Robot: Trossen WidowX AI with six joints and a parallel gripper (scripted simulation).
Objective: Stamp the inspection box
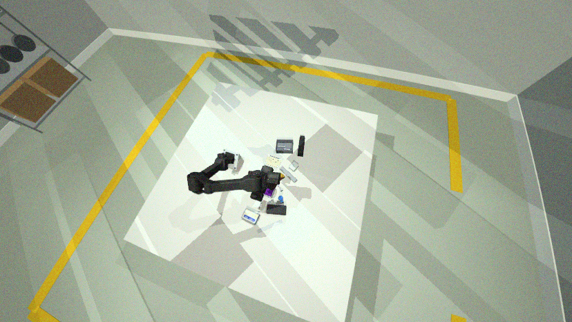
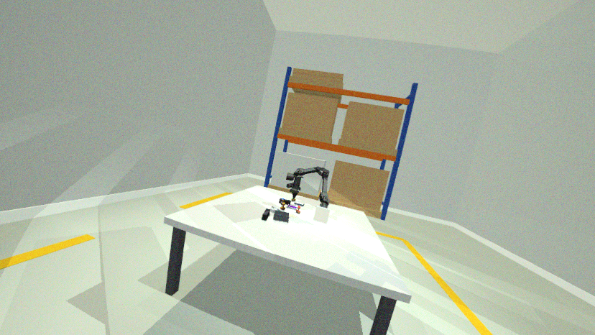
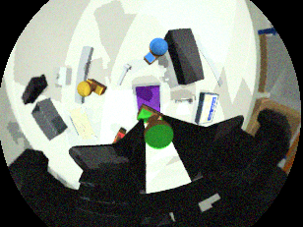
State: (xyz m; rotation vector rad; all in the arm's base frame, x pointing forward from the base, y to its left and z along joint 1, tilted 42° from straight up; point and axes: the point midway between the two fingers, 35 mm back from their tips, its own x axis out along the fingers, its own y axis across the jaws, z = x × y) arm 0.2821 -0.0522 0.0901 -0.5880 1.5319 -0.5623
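My gripper tip is now 9 cm above the purple ink pad. Also, from my gripper tip: green-knobbed stamp right at my gripper tip; red-knobbed stamp 8 cm to the left, 8 cm behind, 7 cm below; blue-knobbed stamp 10 cm ahead, 7 cm below, 2 cm to the right.
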